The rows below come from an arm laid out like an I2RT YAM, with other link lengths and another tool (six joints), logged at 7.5 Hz.
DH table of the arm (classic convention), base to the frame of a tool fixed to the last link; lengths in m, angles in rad. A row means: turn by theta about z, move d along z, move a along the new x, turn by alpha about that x. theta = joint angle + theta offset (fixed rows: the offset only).
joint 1: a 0.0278; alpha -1.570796; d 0.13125; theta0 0
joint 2: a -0.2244; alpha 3.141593; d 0; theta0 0
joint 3: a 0.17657; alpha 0; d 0; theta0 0.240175
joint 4: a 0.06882; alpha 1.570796; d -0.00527; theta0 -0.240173
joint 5: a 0; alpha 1.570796; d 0.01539; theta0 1.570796
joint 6: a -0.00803; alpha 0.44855; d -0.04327; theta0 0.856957
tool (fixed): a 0; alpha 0; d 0.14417; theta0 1.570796
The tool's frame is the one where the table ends.
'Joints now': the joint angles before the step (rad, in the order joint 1, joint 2, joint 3, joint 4, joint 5, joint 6). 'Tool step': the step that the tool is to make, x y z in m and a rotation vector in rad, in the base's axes. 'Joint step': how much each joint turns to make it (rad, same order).
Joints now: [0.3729, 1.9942, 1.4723, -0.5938, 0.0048, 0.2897]
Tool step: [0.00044, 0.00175, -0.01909, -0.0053, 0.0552, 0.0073]
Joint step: [0.0000, 0.0526, 0.0000, -0.0008, -0.0168, -0.0003]
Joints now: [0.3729, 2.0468, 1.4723, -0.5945, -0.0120, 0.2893]
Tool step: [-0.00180, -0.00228, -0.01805, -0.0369, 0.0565, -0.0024]
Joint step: [-0.0012, 0.0508, -0.0007, -0.0146, 0.0133, -0.0038]
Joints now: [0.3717, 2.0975, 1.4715, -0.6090, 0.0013, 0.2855]
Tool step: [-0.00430, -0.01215, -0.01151, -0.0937, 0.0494, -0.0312]
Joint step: [-0.0099, 0.0378, 0.0000, -0.0420, 0.0729, 0.0001]
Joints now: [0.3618, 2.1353, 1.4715, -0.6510, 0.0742, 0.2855]
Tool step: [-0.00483, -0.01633, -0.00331, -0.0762, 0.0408, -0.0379]
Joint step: [-0.0248, 0.0118, -0.0018, -0.0507, 0.0591, 0.0000]
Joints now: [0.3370, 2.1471, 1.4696, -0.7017, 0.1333, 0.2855]
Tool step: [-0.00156, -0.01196, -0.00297, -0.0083, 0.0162, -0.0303]
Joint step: [-0.0301, 0.0008, -0.0133, -0.0039, 0.0027, -0.0003]
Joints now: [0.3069, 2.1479, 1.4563, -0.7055, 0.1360, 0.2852]
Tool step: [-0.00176, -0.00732, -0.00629, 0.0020, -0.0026, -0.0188]
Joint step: [-0.0187, 0.0004, -0.0397, 0.0431, -0.0011, 0.0003]
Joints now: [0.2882, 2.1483, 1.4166, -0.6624, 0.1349, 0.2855]
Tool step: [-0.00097, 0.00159, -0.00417, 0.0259, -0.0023, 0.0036]
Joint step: [-0.0004, -0.0015, -0.0225, 0.0304, -0.0245, 0.0005]
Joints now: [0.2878, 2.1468, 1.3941, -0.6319, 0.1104, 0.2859]
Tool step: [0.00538, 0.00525, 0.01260, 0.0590, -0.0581, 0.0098]
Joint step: [0.0004, -0.0409, 0.0012, 0.0305, -0.0411, -0.0003]
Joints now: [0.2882, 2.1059, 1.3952, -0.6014, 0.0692, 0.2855]
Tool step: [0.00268, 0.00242, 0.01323, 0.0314, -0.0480, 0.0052]
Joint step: [0.0004, -0.0404, 0.0000, 0.0145, -0.0171, 0.0000]
